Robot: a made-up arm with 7 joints.
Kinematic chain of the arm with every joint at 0, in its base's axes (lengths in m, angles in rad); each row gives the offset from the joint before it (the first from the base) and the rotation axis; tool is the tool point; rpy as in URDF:
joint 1: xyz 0 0 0.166 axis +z
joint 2: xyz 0 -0.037 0.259 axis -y
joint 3: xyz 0 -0.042 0.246 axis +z
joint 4: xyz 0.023 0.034 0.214 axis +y
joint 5: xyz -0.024 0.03 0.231 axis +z
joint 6: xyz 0 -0.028 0.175 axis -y
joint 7: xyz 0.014 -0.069 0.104 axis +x
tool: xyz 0 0 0 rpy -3.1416 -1.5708 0
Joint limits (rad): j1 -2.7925..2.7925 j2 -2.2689..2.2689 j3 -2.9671..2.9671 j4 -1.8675..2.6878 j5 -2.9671..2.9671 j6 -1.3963..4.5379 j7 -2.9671..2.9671
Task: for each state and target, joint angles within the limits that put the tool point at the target. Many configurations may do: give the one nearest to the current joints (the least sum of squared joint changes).
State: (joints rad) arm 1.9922 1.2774 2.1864 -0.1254 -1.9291 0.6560 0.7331
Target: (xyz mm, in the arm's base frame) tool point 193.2 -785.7 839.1
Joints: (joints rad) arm 1.2669 1.2610 2.4508 -0.6510 -1.7740 0.7804 0.7331
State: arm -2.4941 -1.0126 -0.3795 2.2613 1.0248 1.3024 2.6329
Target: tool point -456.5 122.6 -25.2
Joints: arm -2.7186 -1.6211 -0.3347 1.7424 0.8691 1.1393 2.6329
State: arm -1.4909 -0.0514 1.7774 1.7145 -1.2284 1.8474 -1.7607
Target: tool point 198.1 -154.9 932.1
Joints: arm -1.9572 -0.7202 1.9905 2.0367 -1.2908 2.1670 -1.7607
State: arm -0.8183 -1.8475 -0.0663 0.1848 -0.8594 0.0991 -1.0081
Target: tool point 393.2 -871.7 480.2
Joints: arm -1.0749 -1.7034 -0.0607 -0.2174 -0.8722 0.1024 -1.0081
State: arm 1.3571 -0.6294 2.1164 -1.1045 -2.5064 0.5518 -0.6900
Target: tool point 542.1 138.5 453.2
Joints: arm 1.2680 -0.6867 2.3123 -1.8675 -2.1188 0.1264 -0.6900
